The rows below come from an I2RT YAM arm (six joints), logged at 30 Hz.
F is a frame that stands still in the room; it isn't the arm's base.
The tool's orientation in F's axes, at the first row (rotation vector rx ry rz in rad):
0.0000, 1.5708, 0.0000
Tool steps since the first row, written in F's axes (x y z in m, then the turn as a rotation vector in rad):
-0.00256, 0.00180, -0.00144, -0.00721, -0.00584, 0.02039
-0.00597, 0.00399, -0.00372, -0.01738, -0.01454, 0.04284
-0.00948, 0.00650, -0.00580, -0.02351, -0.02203, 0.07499
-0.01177, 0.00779, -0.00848, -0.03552, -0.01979, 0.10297
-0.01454, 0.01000, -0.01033, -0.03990, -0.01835, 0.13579
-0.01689, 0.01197, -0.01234, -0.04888, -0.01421, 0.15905
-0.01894, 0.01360, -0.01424, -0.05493, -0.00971, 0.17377
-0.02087, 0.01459, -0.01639, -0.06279, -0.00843, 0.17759
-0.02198, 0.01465, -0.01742, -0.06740, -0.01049, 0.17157
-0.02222, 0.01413, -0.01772, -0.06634, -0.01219, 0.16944
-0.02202, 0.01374, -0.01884, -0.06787, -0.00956, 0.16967
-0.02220, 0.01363, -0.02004, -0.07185, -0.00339, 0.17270
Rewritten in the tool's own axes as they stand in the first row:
0.00144, 0.00180, -0.00256, -0.02039, -0.00584, -0.00721
0.00372, 0.00399, -0.00597, -0.04284, -0.01454, -0.01738
0.00580, 0.00650, -0.00948, -0.07499, -0.02203, -0.02351
0.00848, 0.00779, -0.01177, -0.10297, -0.01979, -0.03552
0.01033, 0.01000, -0.01454, -0.13579, -0.01835, -0.03990
0.01234, 0.01197, -0.01689, -0.15905, -0.01421, -0.04888
0.01424, 0.01360, -0.01894, -0.17377, -0.00971, -0.05493
0.01639, 0.01459, -0.02087, -0.17759, -0.00843, -0.06279
0.01742, 0.01465, -0.02198, -0.17157, -0.01049, -0.06740
0.01772, 0.01413, -0.02222, -0.16944, -0.01219, -0.06634
0.01884, 0.01374, -0.02202, -0.16967, -0.00956, -0.06787
0.02004, 0.01363, -0.02220, -0.17270, -0.00339, -0.07185

